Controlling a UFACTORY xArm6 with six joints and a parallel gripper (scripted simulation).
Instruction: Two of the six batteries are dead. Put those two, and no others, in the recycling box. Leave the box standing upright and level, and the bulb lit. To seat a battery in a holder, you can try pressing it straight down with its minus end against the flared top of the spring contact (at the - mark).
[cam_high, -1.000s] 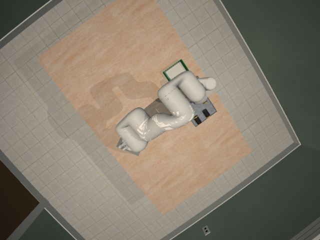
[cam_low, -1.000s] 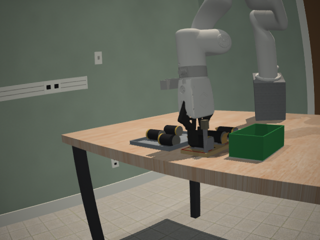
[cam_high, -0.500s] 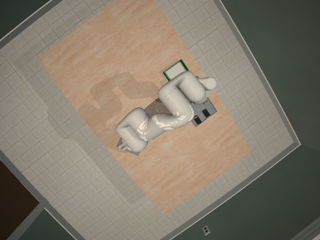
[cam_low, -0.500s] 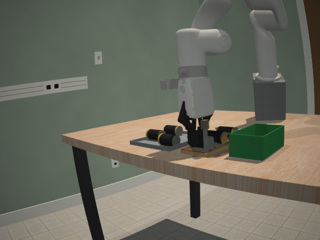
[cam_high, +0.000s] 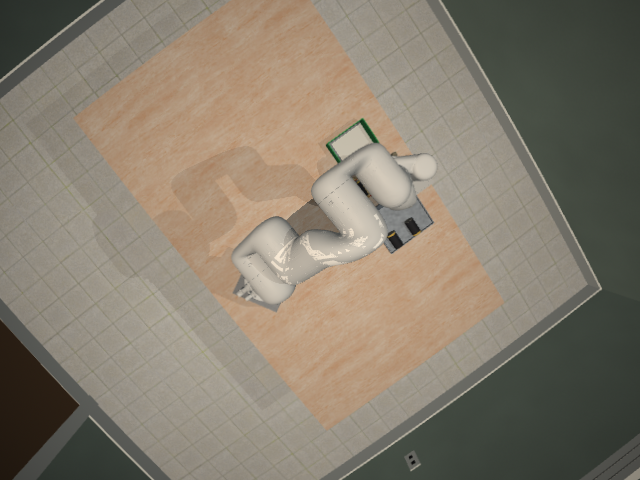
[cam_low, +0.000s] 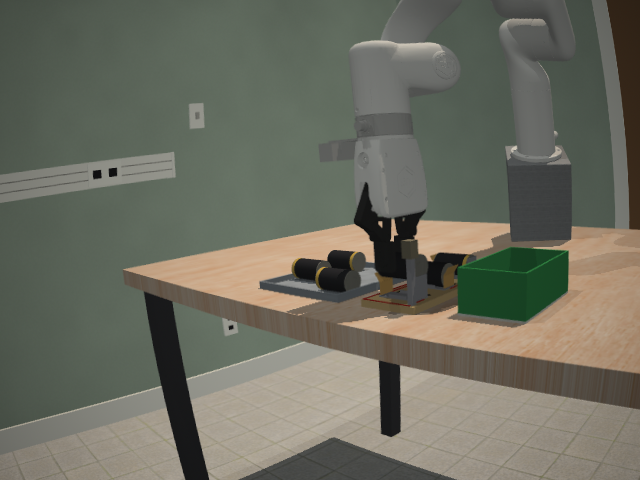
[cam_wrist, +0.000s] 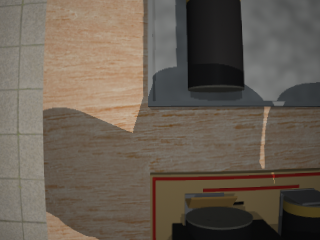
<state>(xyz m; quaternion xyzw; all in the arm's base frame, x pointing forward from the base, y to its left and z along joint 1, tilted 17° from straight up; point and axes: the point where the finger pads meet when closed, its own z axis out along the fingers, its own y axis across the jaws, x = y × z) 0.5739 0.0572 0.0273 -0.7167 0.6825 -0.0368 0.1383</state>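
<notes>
The grey tray is 170 mm to the right of my hand, 60 mm below it and 50 mm behind it. Also, from my hand: green recycling box 160 mm to the left, 70 mm behind, 50 mm below.
</notes>
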